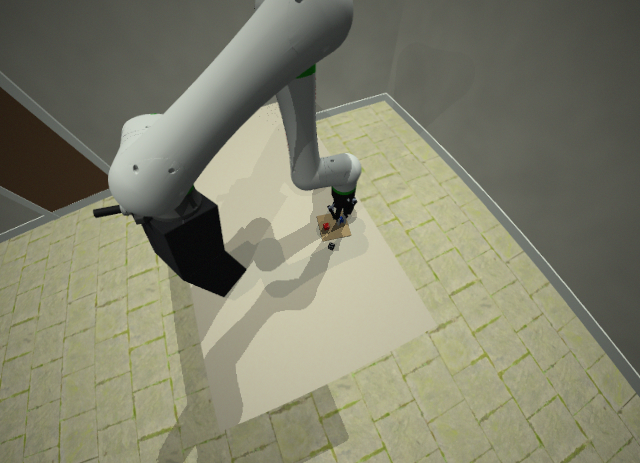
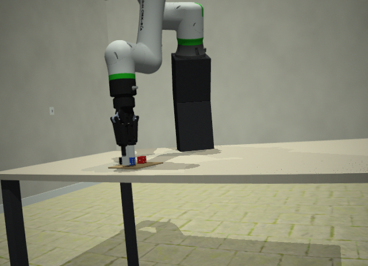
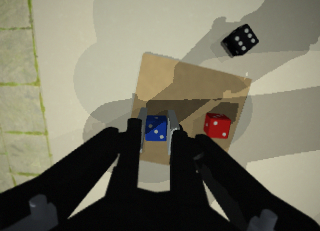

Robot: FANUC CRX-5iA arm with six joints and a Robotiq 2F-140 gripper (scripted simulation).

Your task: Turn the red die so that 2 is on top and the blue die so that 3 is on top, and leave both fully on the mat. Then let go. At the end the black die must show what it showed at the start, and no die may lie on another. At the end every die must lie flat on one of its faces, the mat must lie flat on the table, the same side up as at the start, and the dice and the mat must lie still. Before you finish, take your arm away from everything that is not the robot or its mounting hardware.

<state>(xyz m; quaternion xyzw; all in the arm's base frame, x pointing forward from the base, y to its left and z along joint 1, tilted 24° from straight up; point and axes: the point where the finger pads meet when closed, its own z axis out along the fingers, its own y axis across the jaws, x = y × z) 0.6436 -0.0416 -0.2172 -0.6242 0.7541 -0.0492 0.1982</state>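
My hand is 10 mm to the right of the blue die and 20 mm above it. Round my hand: red die (70 mm behind, 10 mm to the left, 30 mm below); black die (100 mm behind, 90 mm to the right, 30 mm below); brown mat (40 mm behind, 10 mm to the left, 40 mm below).
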